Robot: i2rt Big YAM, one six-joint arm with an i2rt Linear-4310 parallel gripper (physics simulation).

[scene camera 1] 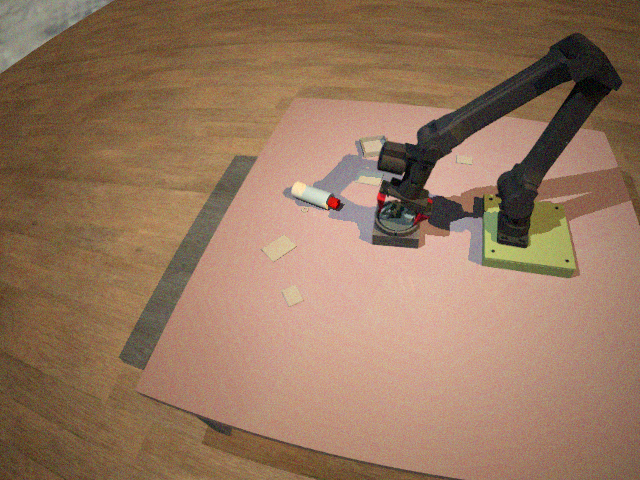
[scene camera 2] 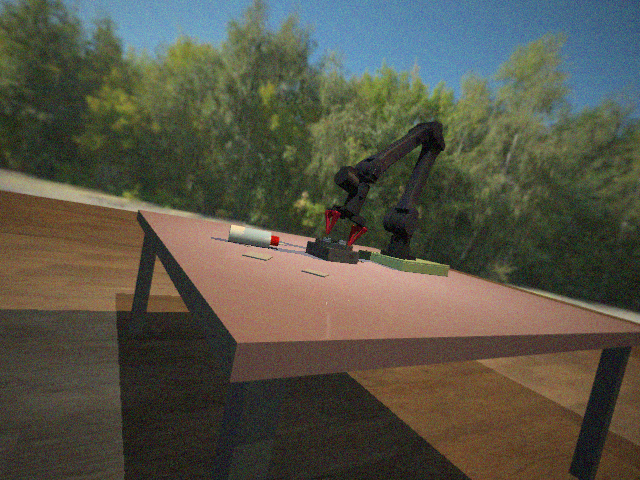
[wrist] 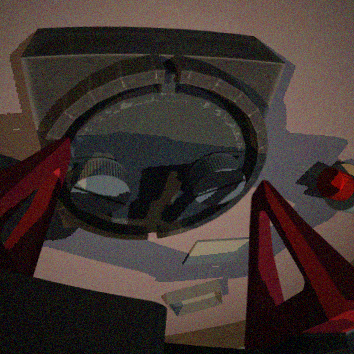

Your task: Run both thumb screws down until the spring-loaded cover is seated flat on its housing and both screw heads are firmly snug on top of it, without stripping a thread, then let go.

a white tube with red cap (scene camera 1: 310,194): on the table
a framed tile (wrist: 182,301): on the table
